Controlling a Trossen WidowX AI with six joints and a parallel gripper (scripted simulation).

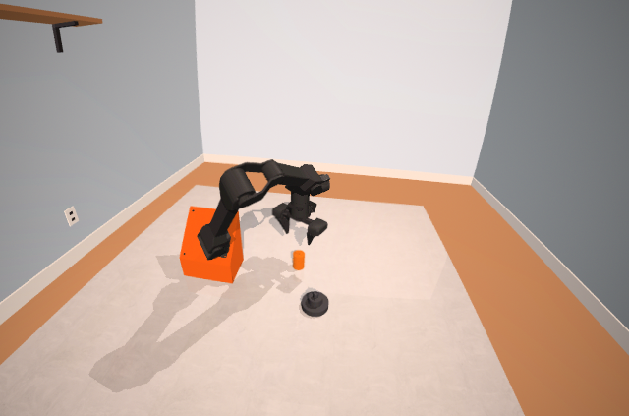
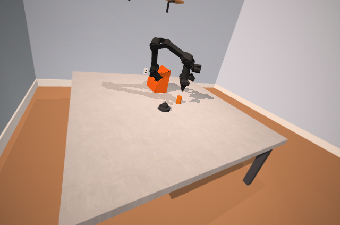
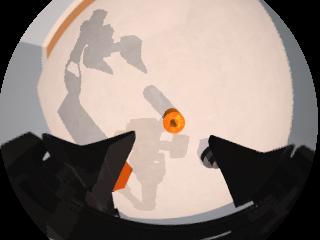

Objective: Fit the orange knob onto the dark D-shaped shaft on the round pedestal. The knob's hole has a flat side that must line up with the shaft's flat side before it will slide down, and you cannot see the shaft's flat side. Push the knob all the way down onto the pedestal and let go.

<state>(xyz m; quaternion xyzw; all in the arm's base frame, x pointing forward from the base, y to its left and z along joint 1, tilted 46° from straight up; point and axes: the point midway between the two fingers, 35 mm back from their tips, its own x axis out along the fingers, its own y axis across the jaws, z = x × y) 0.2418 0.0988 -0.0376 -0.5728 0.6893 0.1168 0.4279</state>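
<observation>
Now: the orange knob 9 cm below my gripper tip. Round my gripper tip: shaft: 8 cm ahead, 17 cm to the right, 9 cm below.
</observation>
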